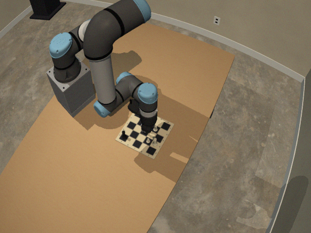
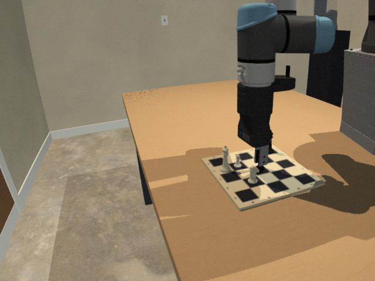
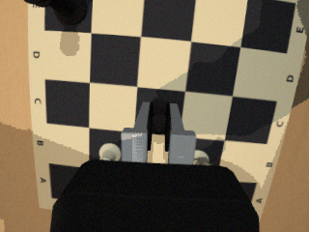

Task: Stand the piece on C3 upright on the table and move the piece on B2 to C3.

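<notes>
Right now my hand is 40 mm above the chessboard. Round my hand: black pawn: 10 mm below; white pawn: 40 mm ahead, 40 mm to the right, 20 mm below; white knight: 40 mm ahead, 30 mm to the left, 20 mm below.
</notes>
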